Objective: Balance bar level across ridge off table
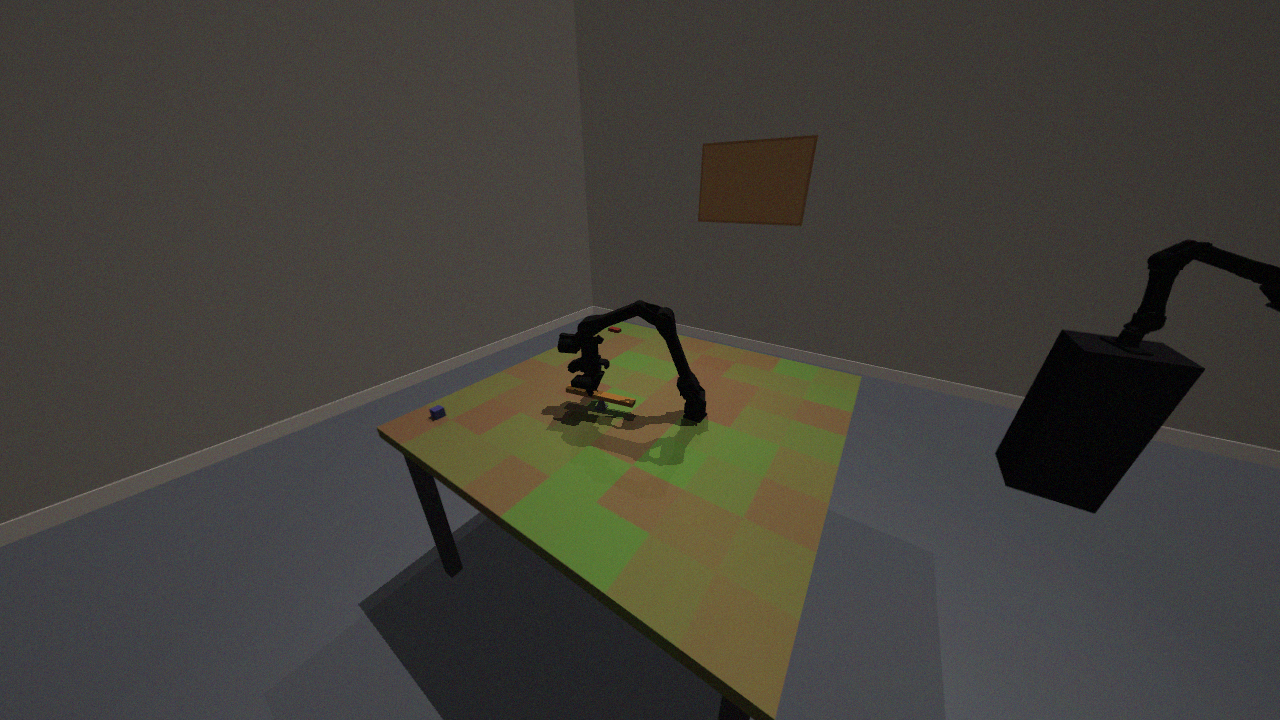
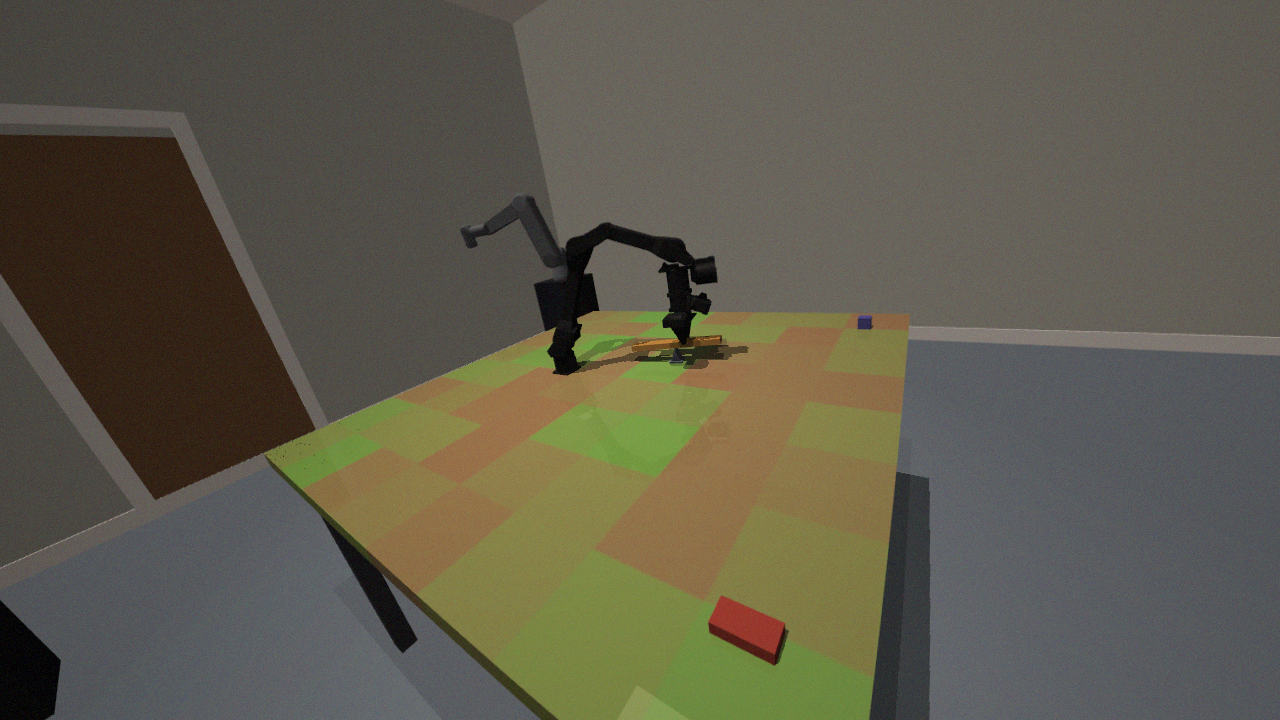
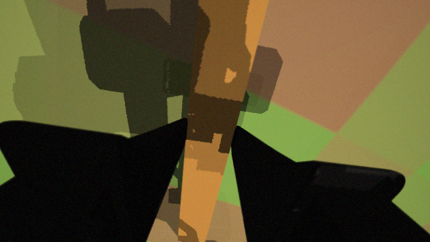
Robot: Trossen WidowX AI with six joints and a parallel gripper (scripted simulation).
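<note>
The orange bar is 30 mm behind my gripper tip and 10 mm to the right of it. Also, from my gripper tip: red block 650 mm to the right, 410 mm ahead, 50 mm below; then blue cube 410 mm ahead, 350 mm to the left, 40 mm below.
</note>
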